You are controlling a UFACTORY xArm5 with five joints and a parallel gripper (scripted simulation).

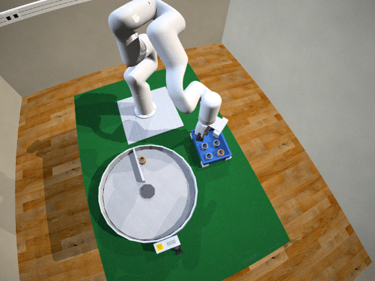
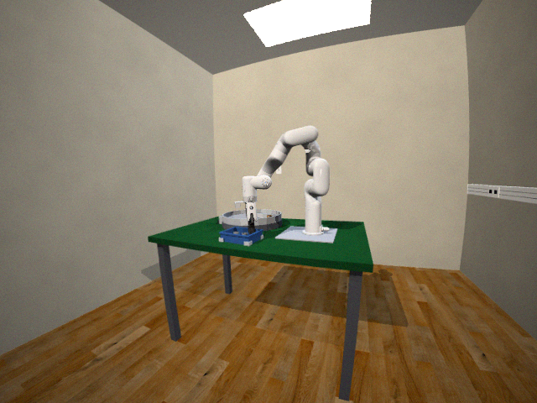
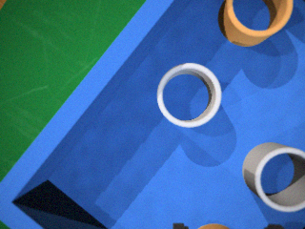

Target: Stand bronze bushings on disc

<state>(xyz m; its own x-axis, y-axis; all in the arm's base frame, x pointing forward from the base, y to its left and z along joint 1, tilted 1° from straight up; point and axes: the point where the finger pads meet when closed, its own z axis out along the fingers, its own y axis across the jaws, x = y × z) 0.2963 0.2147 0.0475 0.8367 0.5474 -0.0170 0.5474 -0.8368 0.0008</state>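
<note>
The blue crate lies 5 cm ahead of my hand, 3 cm below it and 2 cm to the left of it. From my hand the other things lie so: grey turntable disc 34 cm to the right, 16 cm ahead.
</note>
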